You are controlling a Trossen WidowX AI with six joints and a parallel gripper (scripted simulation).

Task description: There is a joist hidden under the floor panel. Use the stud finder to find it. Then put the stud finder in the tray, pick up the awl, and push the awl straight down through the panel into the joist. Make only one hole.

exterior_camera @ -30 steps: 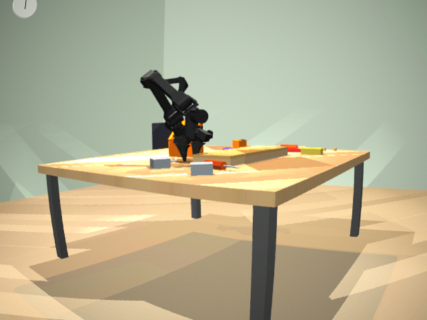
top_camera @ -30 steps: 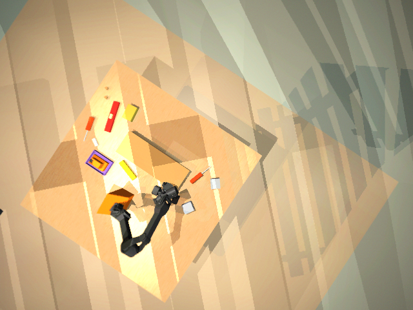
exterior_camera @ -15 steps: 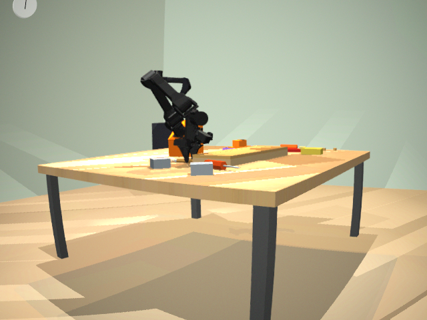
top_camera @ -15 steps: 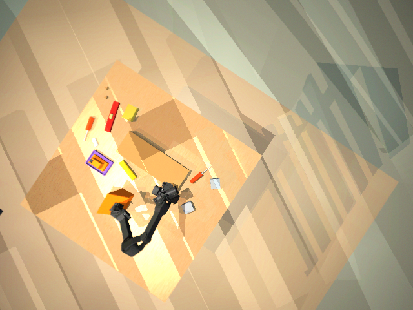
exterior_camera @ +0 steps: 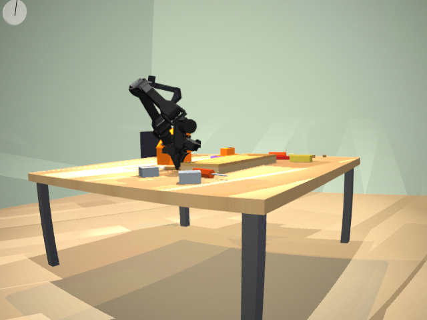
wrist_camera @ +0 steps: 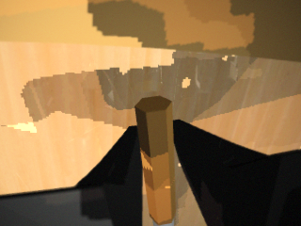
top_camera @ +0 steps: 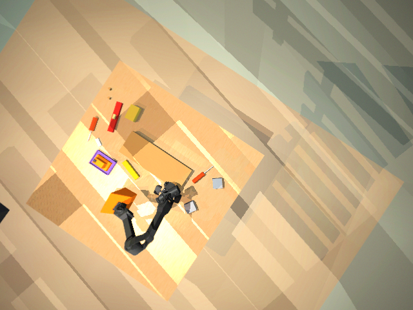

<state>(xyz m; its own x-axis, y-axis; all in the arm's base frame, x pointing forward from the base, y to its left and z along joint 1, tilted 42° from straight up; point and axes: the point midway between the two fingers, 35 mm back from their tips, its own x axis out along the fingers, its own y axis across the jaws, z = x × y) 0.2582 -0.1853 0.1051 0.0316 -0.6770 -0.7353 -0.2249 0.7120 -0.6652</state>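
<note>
My gripper tip is 5 cm past the wooden-handled awl and 1 cm to the left of it. From my gripper tip the other things lie so: purple tray: 12 cm behind, 53 cm to the left, 1 cm above; orange stud finder: 12 cm behind, 55 cm to the left, 4 cm above; yellow bar: 4 cm behind, 33 cm to the left.
</note>
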